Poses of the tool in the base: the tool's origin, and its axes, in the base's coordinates. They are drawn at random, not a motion.
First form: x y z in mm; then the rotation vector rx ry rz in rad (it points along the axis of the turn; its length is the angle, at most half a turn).
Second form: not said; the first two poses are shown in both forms.
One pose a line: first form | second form
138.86 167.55 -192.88 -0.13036 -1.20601 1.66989 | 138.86 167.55 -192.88 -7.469 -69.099 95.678
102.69 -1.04 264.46 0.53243 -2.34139 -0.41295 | 102.69 -1.04 264.46 30.506 -134.152 -23.660
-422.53 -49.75 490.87 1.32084 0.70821 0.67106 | -422.53 -49.75 490.87 75.679 40.577 38.449
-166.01 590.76 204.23 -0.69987 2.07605 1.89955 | -166.01 590.76 204.23 -40.100 118.949 108.836
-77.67 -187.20 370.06 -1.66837 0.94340 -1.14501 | -77.67 -187.20 370.06 -95.591 54.053 -65.604
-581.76 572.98 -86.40 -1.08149 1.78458 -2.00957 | -581.76 572.98 -86.40 -61.965 102.249 -115.140
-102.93 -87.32 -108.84 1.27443 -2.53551 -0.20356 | -102.93 -87.32 -108.84 73.019 -145.274 -11.663
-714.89 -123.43 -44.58 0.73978 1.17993 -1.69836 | -714.89 -123.43 -44.58 42.386 67.605 -97.309
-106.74 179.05 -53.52 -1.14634 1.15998 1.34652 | -106.74 179.05 -53.52 -65.680 66.462 77.150
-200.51 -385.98 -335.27 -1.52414 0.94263 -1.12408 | -200.51 -385.98 -335.27 -87.327 54.009 -64.405
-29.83 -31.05 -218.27 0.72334 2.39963 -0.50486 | -29.83 -31.05 -218.27 41.444 137.489 -28.926
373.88 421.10 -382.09 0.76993 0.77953 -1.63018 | 373.88 421.10 -382.09 44.114 44.664 -93.402
